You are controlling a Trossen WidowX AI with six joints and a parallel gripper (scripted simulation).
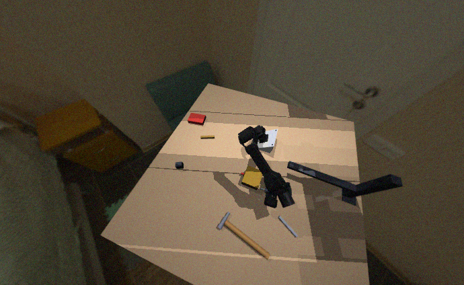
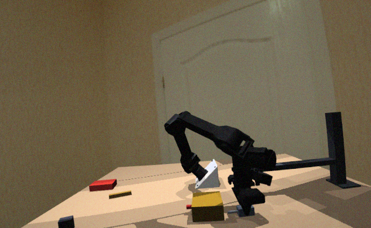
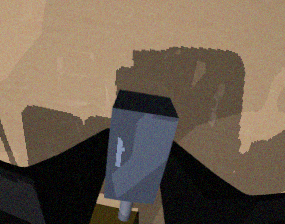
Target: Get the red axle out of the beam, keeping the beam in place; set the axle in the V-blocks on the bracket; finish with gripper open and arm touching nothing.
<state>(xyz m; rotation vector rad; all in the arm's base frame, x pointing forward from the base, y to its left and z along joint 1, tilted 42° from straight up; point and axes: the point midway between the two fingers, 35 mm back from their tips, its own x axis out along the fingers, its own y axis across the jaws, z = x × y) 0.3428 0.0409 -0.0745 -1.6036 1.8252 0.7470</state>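
Right now my gripper tip is 2 cm to the left of the blue-grey block and 1 cm below it. Round my gripper tip: yellow beam (5 cm behind, 11 cm to the right, 1 cm above); then olive stick (28 cm behind, 48 cm to the right); then grey rod (15 cm ahead, 12 cm to the left).
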